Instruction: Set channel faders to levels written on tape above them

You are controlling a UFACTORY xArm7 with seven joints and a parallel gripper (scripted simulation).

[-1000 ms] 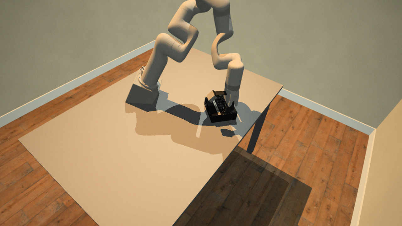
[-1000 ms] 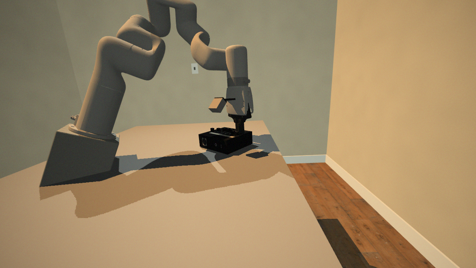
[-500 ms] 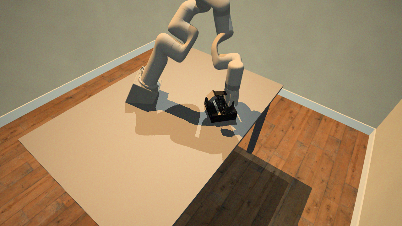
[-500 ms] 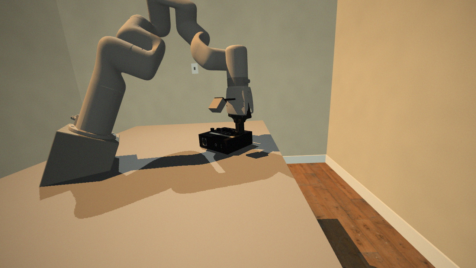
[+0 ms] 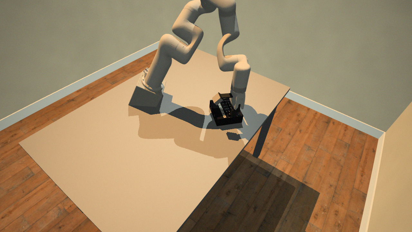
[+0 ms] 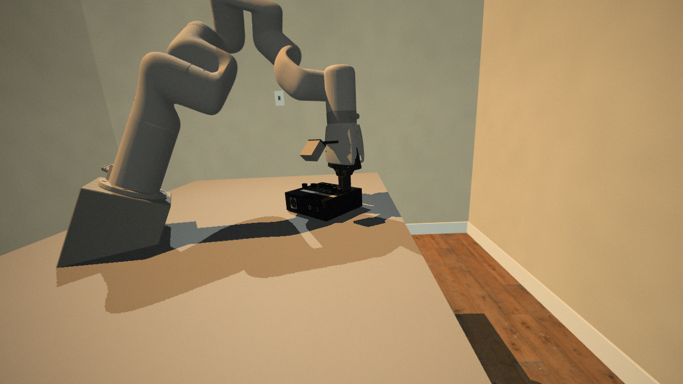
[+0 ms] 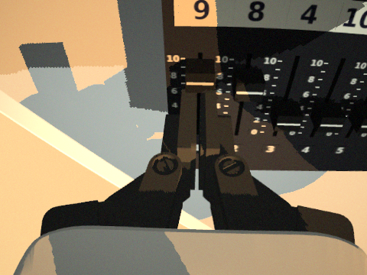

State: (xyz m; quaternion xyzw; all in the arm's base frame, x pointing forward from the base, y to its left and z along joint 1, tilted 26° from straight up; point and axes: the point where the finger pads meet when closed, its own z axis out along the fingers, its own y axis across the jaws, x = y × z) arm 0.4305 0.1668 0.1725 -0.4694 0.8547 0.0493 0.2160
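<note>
Right now my hand is 10 mm past the channel 1 fader cap, 20 mm to the left of it and 10 mm above it. Round my hand: channel 2 fader cap (30 mm behind, 10 mm to the right, 10 mm below); channel 4 fader cap (60 mm behind, 30 mm to the left, 10 mm below); channel 3 fader cap (40 mm behind, 20 mm to the left, 10 mm below).
</note>
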